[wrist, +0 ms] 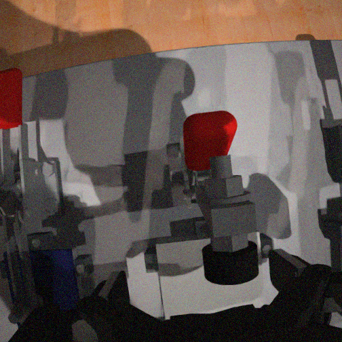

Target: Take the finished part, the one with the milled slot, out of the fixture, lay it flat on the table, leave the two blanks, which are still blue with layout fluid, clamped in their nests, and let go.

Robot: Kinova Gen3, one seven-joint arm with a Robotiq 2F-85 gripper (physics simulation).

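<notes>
The finished part (182,292), a pale bare-metal block, sits in the middle nest, low in the wrist view. Its slot cannot be made out. The black pad (231,267) of the middle toggle clamp (233,217) stands over it; whether it touches cannot be told. One blank (54,275), blue, sits in the left nest, partly hidden by my left finger. The other blank does not show. My gripper (198,276) is open, with one dark finger on each side of the finished part and no visible grip on it.
The middle clamp's red handle (210,140) rises behind its pad. The left clamp's red handle (10,99) is at the left edge. Dark clamp parts (332,150) stand at the right edge. The grey fixture plate (245,65) ends at the wooden table (225,20) at the top.
</notes>
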